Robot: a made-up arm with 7 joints. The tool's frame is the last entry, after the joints.
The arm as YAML. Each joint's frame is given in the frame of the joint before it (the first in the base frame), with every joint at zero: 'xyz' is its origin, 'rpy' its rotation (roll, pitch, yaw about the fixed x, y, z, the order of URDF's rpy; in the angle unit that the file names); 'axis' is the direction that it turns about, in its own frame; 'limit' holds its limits. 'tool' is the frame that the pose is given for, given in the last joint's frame.
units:
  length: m
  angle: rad
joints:
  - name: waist
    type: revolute
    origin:
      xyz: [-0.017, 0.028, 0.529]
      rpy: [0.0, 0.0, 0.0]
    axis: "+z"
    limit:
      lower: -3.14
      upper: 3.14
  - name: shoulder
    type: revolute
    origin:
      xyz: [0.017, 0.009, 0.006]
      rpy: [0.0, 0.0, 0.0]
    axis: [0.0, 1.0, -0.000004]
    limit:
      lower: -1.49
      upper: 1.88
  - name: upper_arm
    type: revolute
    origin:
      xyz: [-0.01, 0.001, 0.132]
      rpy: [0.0, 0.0, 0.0]
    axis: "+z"
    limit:
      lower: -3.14
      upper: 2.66
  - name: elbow
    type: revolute
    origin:
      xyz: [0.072, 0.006, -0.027]
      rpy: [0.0, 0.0, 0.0]
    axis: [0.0, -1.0, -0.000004]
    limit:
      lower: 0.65
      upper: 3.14
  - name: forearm
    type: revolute
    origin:
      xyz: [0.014, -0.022, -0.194]
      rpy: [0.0, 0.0, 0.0]
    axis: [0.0, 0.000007, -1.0]
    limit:
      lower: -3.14
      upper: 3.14
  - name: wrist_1
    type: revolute
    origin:
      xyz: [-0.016, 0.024, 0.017]
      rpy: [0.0, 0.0, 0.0]
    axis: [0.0, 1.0, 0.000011]
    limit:
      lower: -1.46
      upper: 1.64
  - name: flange
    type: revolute
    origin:
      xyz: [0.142, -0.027, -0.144]
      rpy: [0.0, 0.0, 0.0]
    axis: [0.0, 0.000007, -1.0]
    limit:
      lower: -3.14
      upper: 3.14
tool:
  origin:
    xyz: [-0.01, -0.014, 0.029]
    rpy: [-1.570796, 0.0, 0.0]
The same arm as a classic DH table. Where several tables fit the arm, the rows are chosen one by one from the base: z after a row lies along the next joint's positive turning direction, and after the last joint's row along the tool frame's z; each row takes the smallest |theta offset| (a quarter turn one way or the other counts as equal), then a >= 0, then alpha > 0; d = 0 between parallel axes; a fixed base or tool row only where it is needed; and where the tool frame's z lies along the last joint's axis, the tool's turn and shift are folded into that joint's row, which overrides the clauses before.
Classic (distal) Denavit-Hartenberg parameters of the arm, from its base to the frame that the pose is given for. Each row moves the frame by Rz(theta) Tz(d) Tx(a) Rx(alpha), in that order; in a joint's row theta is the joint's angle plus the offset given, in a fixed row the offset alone. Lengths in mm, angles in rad.
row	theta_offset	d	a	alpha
base (fixed)	-1.0251	0.0	-32.8	0.0000
waist	1.0251	535.0	17.0	-1.5708
shoulder	0.0000	10.0	-10.0	1.5708
upper_arm	0.0000	105.0	72.0	1.5708
elbow	0.0000	16.0	14.0	1.5708
forearm	0.0000	177.0	-16.0	1.5708
wrist_1	0.0000	-3.0	142.0	-1.5708
flange	0.0000	115.0	-10.0	1.5708
tool (fixed)	0.0000	-14.0	0.0	0.0000
Joint limits (rad, base to tool): -3.1400..3.1400 -1.4900..1.8800 -3.1400..2.6600 0.6500..3.1400 -3.1400..3.1400 -1.4600..1.6400 -3.1400..3.1400

